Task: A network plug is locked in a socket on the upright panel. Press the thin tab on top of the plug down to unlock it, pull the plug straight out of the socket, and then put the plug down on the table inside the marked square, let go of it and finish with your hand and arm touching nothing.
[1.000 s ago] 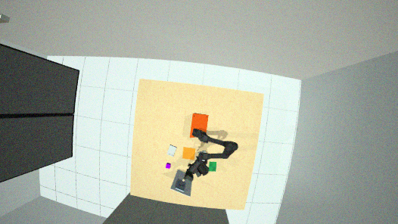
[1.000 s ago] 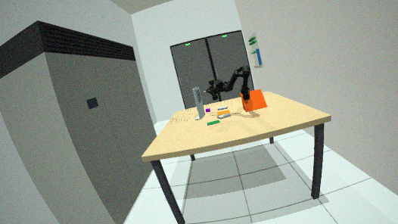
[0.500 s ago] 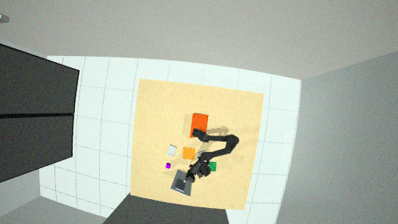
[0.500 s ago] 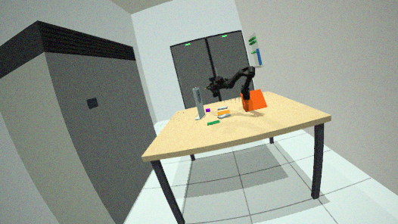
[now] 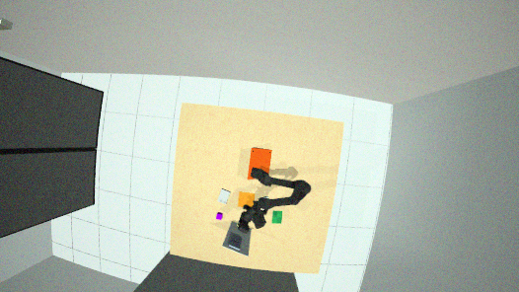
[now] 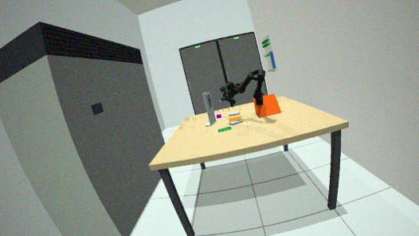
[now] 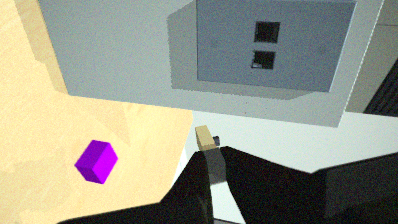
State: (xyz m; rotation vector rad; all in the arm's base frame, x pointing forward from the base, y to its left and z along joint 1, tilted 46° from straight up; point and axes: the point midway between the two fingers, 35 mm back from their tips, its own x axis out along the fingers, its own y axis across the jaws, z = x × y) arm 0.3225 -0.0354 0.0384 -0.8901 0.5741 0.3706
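Now: gripper tip 200 mm above the yellow-orange marked square, 90 mm past it and 10 mm to the right of it. The rest, counted from my gripper tip: green patch: 280 mm to the left, 200 mm below, 20 mm behind; grey upright panel: 130 mm ahead, 60 mm below, 20 mm to the left; plug: 10 mm ahead.
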